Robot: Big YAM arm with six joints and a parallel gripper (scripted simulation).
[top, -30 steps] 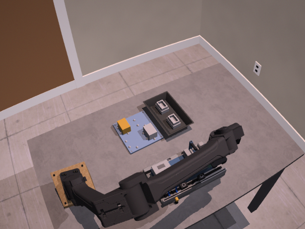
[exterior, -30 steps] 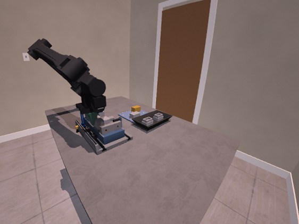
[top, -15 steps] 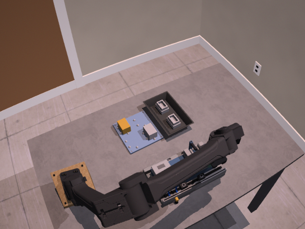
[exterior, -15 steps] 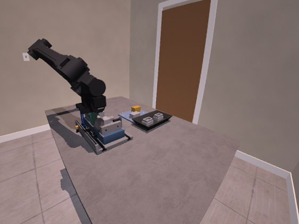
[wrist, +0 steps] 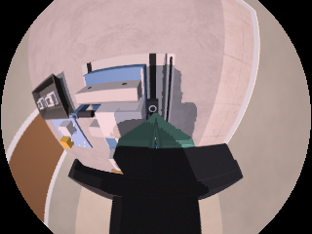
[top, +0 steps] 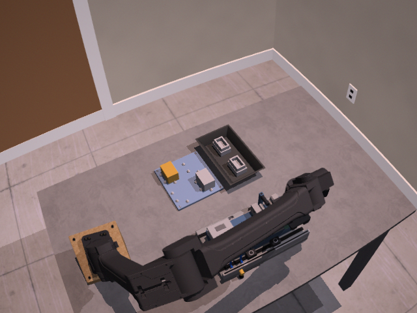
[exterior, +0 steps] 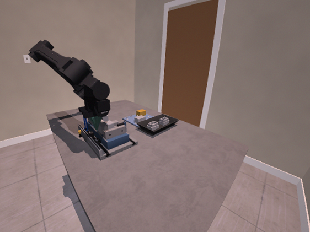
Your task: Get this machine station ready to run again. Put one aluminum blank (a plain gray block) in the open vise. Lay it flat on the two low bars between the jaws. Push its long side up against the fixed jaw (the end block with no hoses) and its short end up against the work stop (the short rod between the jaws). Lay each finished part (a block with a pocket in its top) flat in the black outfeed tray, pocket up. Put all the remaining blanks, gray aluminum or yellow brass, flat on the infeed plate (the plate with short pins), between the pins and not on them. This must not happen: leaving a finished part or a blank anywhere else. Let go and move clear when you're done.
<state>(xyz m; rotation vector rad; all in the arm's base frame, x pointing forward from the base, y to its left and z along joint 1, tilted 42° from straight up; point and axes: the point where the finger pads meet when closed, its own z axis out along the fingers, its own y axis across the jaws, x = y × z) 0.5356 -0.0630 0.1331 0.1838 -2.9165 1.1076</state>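
Now: the gray rail 7 cm below my hand, 7 cm behind it and 3 cm to the right of it. The rest, counted from my hand: yellow brass blank (38 cm to the left, 25 cm behind, 8 cm below); then blue vise (8 cm behind, 7 cm below, 6 cm to the left).
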